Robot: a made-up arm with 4 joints.
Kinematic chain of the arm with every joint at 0, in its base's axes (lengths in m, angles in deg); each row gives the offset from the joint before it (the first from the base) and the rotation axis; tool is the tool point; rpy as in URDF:
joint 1: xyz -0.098 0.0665 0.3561 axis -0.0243 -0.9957 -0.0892
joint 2: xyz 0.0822 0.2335 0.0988 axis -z
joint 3: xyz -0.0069 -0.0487 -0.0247 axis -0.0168 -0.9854 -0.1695
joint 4: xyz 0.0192 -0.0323 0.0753 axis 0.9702 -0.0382 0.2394
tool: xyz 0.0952 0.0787 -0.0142 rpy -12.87 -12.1 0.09
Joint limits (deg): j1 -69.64..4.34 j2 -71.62..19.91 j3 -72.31..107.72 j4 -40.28..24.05
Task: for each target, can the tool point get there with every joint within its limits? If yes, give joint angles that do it. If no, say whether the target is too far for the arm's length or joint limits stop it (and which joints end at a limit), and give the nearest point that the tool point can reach.
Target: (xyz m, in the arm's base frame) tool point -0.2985 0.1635 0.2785
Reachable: no: joint limits stop it (at a limit: joint 1, joint 2, joint 3, joint 4) | nearest point -0.1031 0.2725 0.2490 | short by 0.226 m
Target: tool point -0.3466 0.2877 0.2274
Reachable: no: joint limits stop it (at a limit: joint 1, joint 2, joint 3, joint 4) | nearest point -0.1031 0.2725 0.2490 | short by 0.245 m
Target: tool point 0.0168 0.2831 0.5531
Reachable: yes | joints -2.36 -34.38 65.64 -15.69
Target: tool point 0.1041 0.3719 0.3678
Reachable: yes | joints -46.71 -47.90 16.80 -6.18
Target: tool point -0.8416 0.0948 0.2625
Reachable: no: too far | nearest point -0.1031 0.2725 0.2490 | short by 0.760 m
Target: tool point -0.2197 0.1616 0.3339
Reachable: no: joint limits stop it (at a limit: joint 1, joint 2, joint 3, joint 4) | nearest point -0.1031 0.2725 0.2490 | short by 0.182 m
